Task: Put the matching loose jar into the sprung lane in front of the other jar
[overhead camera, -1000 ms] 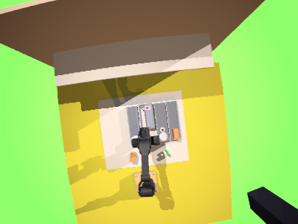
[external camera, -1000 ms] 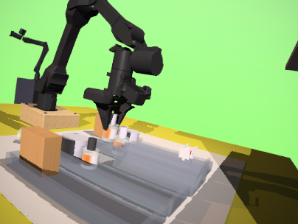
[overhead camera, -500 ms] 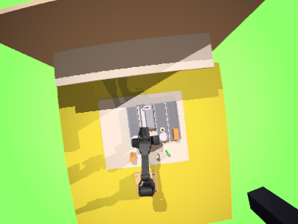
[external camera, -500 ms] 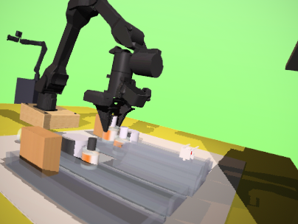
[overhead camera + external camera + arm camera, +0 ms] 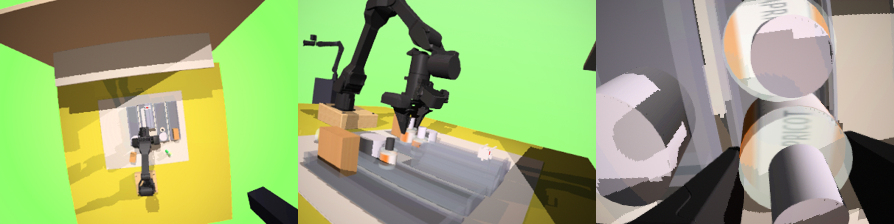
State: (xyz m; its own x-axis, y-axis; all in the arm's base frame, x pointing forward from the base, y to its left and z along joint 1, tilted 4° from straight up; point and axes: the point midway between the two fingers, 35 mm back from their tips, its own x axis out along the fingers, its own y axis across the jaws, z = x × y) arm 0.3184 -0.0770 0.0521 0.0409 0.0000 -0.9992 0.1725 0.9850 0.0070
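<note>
Right now my gripper tip is 140 mm short of the grey lane, 50 mm to the left of it and 30 mm above it. Also, from my gripper tip: red mark 220 mm ahead, 80 mm to the right, 20 mm above.
</note>
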